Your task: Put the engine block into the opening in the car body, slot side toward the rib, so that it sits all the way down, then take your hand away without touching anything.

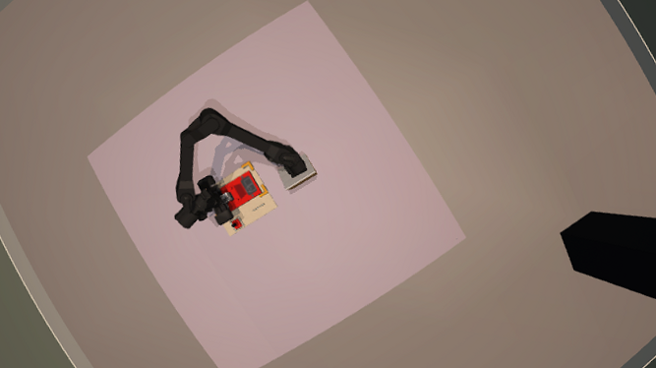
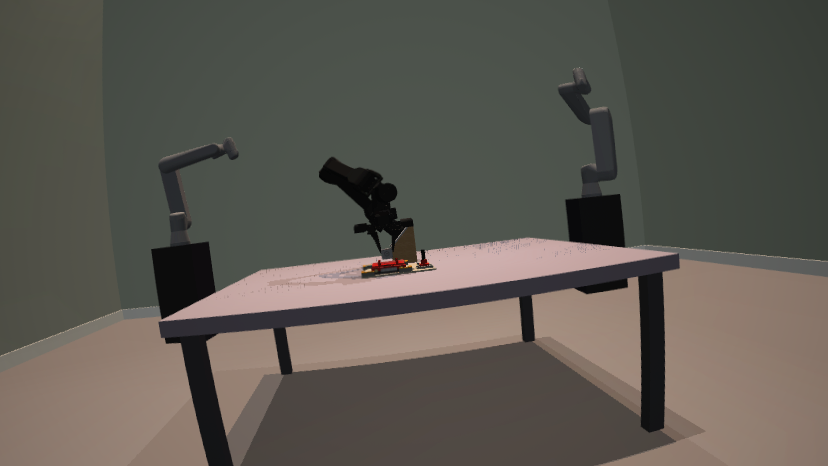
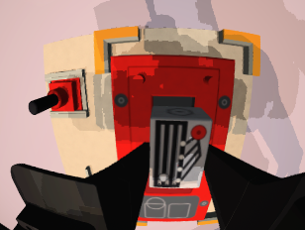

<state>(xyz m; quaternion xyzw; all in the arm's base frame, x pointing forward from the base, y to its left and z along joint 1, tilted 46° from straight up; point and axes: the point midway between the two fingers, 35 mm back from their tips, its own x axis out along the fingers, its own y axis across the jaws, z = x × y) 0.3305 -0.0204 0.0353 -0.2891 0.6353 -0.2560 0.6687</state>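
Now: the engine block 10 mm below my gripper tip. Round my gripper tip: base plate 30 mm behind, 10 mm to the left, 50 mm below.
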